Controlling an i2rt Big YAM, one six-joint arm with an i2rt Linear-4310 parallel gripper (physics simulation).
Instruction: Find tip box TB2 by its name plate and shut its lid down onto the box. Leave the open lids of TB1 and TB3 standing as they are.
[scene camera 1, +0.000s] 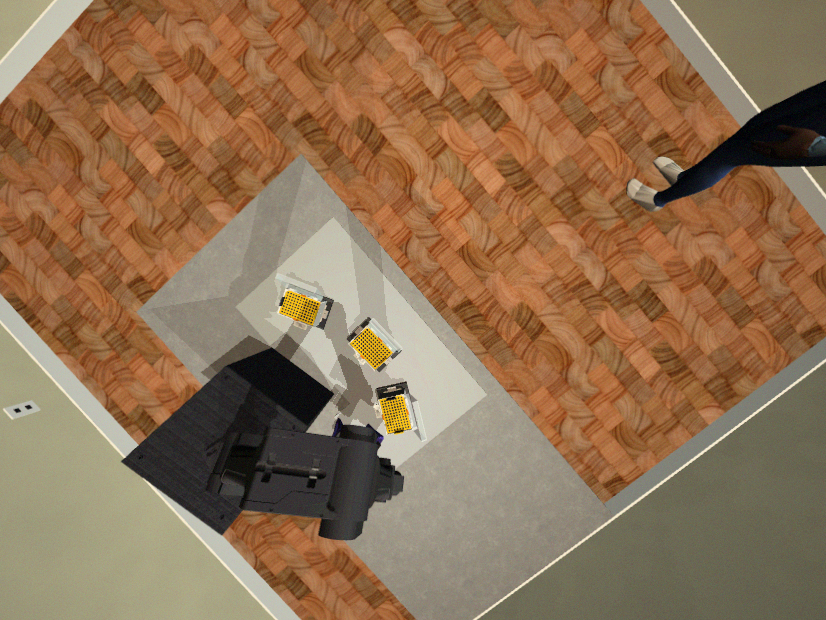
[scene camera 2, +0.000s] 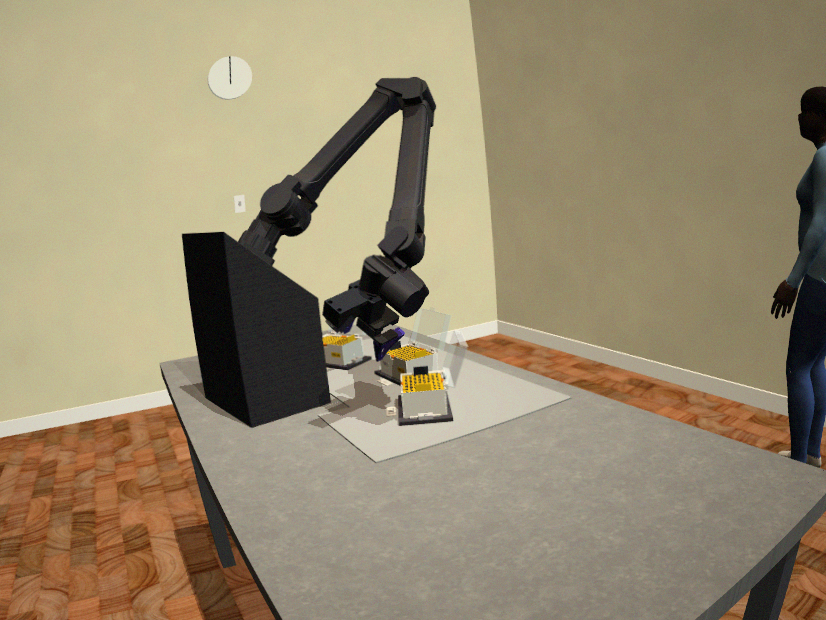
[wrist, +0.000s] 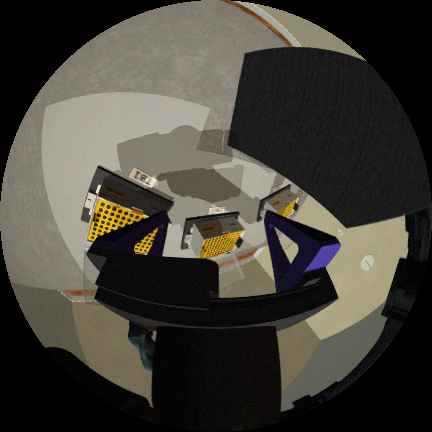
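Pixels of known places: gripper, fingertip midpoint: (scene camera 1: 352, 422) (scene camera 2: 362, 346) (wrist: 215, 215); arm's base, origin of the base link: (scene camera 2: 249, 260).
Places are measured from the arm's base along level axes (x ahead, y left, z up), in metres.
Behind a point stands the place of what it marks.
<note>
Three tip boxes with yellow racks have clear lids standing open. The nearest box (scene camera 1: 395, 413) @[x 0.297, y -0.181, z -0.269 m] (scene camera 2: 422, 382) @[x 0.299, y -0.176, z -0.270 m] (wrist: 112, 217) @[x 0.271, y -0.203, z -0.269 m] has a name plate (wrist: 143, 177) @[x 0.232, y -0.159, z -0.324 m] that seems to read TB1; its lid (scene camera 1: 419, 420) @[x 0.374, y -0.206, z -0.182 m] stands up. The middle box (scene camera 1: 371, 347) @[x 0.348, y 0.040, z -0.269 m] (scene camera 2: 410, 353) @[x 0.351, y 0.034, z -0.268 m] (wrist: 220, 243) @[x 0.341, y 0.036, z -0.268 m] has a raised lid (scene camera 2: 431, 327) @[x 0.418, y 0.058, z -0.221 m] (wrist: 232, 275) @[x 0.417, y 0.087, z -0.206 m]. The far box (scene camera 1: 300, 306) @[x 0.228, y 0.268, z -0.269 m] (scene camera 2: 341, 340) @[x 0.242, y 0.261, z -0.269 m] (wrist: 286, 208) @[x 0.211, y 0.262, z -0.269 m] also has its lid (scene camera 1: 300, 281) @[x 0.300, y 0.310, z -0.184 m] up. I cannot read the middle and far name plates. My gripper (scene camera 1: 358, 427) @[x 0.200, y -0.113, z -0.192 m] (scene camera 2: 363, 342) @[x 0.200, y -0.113, z -0.192 m] (wrist: 215, 215) @[x 0.200, y -0.113, z -0.192 m] is open and empty, above the mat on the robot's side of the boxes.
A tall black stand (scene camera 1: 283, 387) @[x 0.092, y 0.083, z -0.174 m] (scene camera 2: 273, 347) @[x 0.022, y -0.077, z -0.175 m] (wrist: 320, 125) @[x 0.062, y -0.062, z -0.172 m] carries the arm beside the boxes. The boxes stand on a pale mat (scene camera 1: 453, 393) @[x 0.483, y -0.241, z -0.325 m] (scene camera 2: 507, 393) @[x 0.480, y -0.198, z -0.326 m] (wrist: 75, 130) @[x 0.173, y -0.290, z -0.326 m] on the grey table (scene camera 1: 507, 467) @[x 0.504, y -0.559, z -0.328 m] (scene camera 2: 500, 520) @[x 0.227, y -0.642, z -0.329 m]. A person (scene camera 1: 720, 156) (scene camera 2: 811, 266) stands off the table.
</note>
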